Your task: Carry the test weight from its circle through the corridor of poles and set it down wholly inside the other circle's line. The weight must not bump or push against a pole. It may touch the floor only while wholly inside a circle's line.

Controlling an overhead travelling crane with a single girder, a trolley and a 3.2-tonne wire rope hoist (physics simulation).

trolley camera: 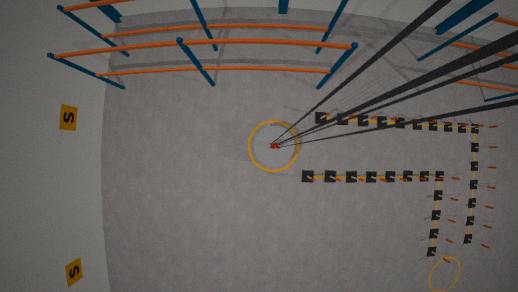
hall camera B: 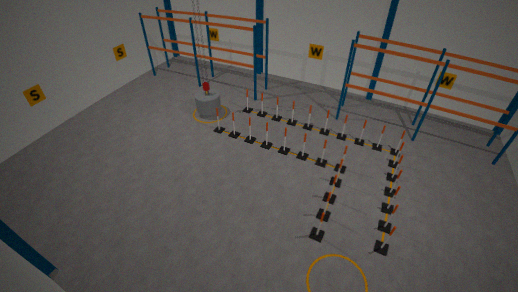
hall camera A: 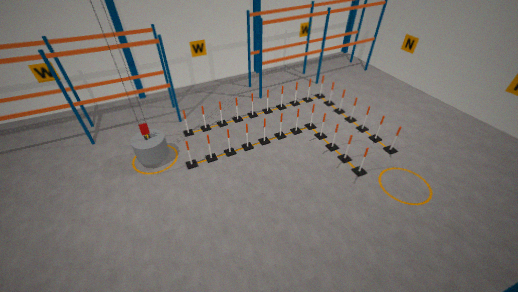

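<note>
The grey round test weight (hall camera A: 151, 151) (hall camera B: 208, 106) (trolley camera: 262, 151) hangs upright on my hook, my gripper (hall camera A: 147, 136) (hall camera B: 206, 93) (trolley camera: 275, 145), under the red block. It appears slightly raised above the floor inside its orange circle (hall camera A: 155, 173) (hall camera B: 210, 122) (trolley camera: 248, 146); the gap beneath is hard to judge. The ropes run up out of view. The nearest poles of the L-shaped corridor, an outer one (hall camera A: 188, 133) (hall camera B: 248, 109) (trolley camera: 321, 118) and an inner one (hall camera A: 191, 164) (hall camera B: 219, 130) (trolley camera: 307, 176), stand apart from it. The other circle (hall camera A: 401, 168) (hall camera B: 333, 255) (trolley camera: 450, 257) lies beyond the corridor's far end.
The left rack in hall camera A, with its blue post (hall camera A: 170, 82), stands behind the weight, near the west wall. Another rack, with its blue post (hall camera A: 323, 46), stands behind the corridor bend. The corridor's final inner pole base (hall camera A: 359, 171) and outer pole base (hall camera A: 390, 150) stand near the other circle.
</note>
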